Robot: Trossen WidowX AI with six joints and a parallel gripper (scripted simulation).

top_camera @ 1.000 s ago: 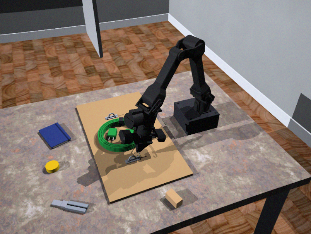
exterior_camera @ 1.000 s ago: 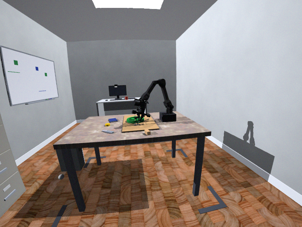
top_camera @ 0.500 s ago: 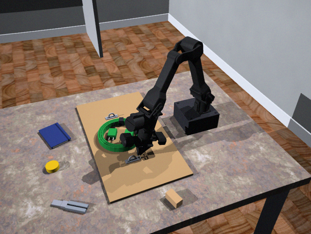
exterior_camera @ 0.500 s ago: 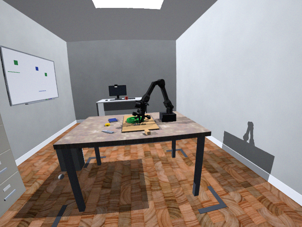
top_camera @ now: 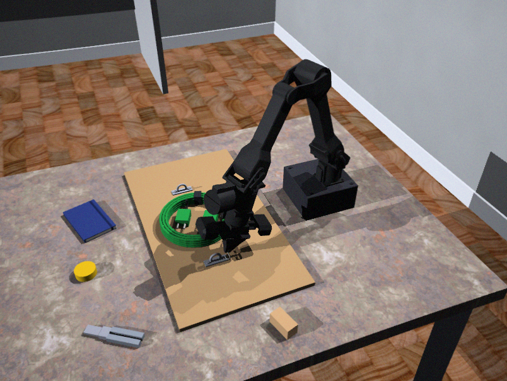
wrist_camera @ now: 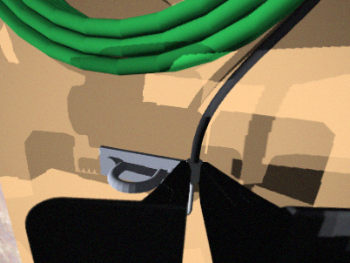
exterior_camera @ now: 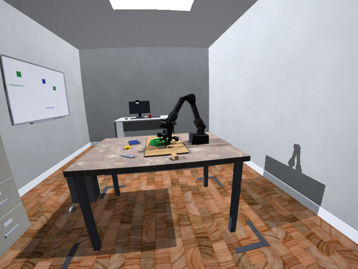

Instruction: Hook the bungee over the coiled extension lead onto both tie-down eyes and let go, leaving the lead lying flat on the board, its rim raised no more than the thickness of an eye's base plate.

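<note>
My hand is 1 cm short of the tan board, 14 cm to the left of it and 5 cm above it. Also, from my hand: yellow disc: 35 cm ahead, 9 cm to the right, 5 cm below; grey tool: 33 cm ahead, 11 cm to the left, 5 cm below; wooden block: 3 cm behind, 25 cm to the left, 4 cm below.
</note>
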